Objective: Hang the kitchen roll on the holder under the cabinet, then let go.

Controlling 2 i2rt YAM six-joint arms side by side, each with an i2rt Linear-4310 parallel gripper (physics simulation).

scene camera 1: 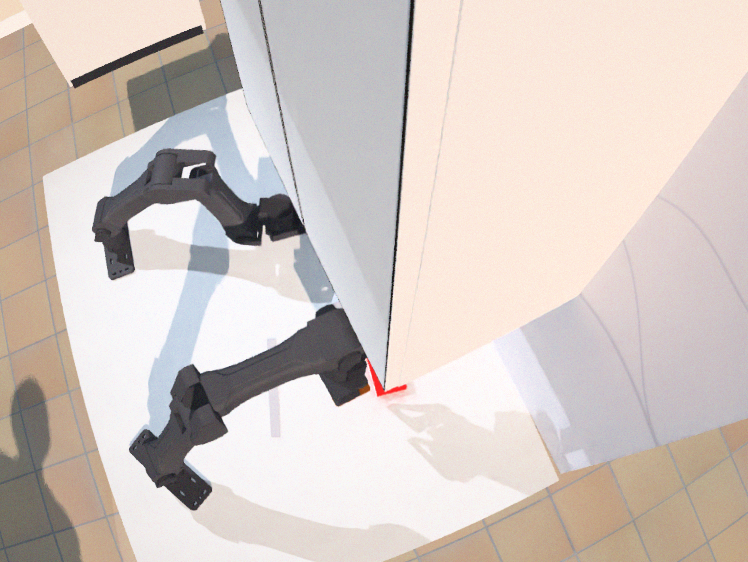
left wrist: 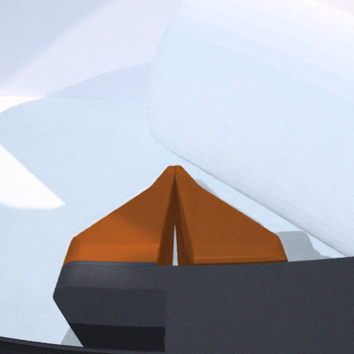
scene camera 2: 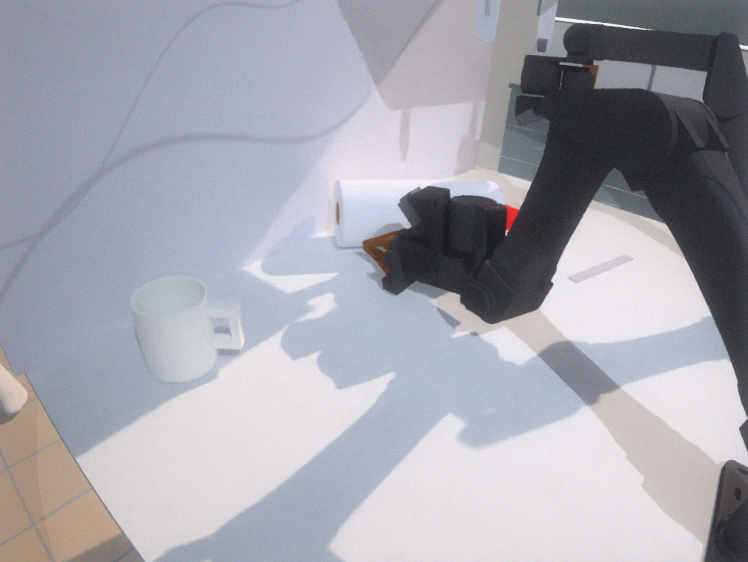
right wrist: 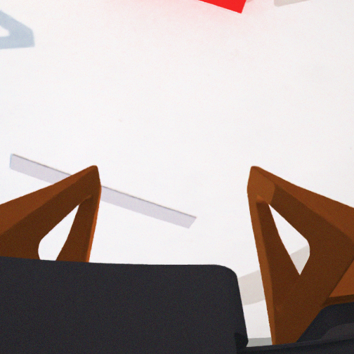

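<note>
The white kitchen roll lies on its side at the foot of the wall, its brown core end showing in scene camera 2. My left gripper is shut and empty, its tips low beside the roll's front side near that end. My right gripper is open and empty above the white table top; its fingers are mostly hidden in the scene views. The cabinet fills much of scene camera 1 and hides the roll there. The holder under it cannot be made out.
A pale mug stands near the left end of the table. A red object is near the roll's far end. A thin grey strip lies on the table. The wall rises behind the roll.
</note>
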